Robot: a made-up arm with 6 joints. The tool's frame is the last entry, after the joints.
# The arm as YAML. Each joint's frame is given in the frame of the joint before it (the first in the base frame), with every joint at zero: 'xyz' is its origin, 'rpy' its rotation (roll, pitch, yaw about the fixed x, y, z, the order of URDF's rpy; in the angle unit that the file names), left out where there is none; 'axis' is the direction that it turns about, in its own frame. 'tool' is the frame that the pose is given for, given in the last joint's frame.
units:
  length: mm
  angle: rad
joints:
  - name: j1
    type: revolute
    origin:
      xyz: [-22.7, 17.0, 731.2]
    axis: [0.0, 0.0, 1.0]
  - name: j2
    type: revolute
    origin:
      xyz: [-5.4, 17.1, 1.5]
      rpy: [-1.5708, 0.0, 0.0]
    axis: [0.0, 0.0, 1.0]
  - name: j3
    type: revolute
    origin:
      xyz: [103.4, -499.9, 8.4]
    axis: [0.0, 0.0, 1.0]
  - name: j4
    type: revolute
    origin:
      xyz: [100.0, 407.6, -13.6]
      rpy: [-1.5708, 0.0, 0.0]
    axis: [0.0, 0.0, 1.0]
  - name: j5
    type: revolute
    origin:
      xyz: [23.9, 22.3, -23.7]
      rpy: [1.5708, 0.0, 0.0]
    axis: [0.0, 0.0, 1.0]
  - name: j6
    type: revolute
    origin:
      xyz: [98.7, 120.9, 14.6]
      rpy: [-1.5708, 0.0, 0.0]
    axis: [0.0, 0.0, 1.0]
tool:
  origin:
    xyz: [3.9, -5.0, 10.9]
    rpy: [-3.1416, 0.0, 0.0]
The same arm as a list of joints. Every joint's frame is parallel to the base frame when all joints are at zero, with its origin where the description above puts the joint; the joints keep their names.
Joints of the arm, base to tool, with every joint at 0 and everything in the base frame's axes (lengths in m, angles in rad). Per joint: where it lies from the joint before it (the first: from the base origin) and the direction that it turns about. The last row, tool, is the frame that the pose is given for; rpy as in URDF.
j1: origin -0.0227 0.0170 0.7312 axis +z
j2: origin -0.0054 0.0171 0.0015 axis +y
j3: origin 0.1034 0.0084 0.4999 axis +y
j4: origin 0.1000 -0.0136 -0.4076 axis -z
j5: origin 0.0239 -0.0223 0.0237 axis +y
j6: origin 0.0987 0.0146 -0.1209 axis -z
tool: origin 0.0039 0.0050 -0.0109 rpy 0.0000 0.0000 0.0000

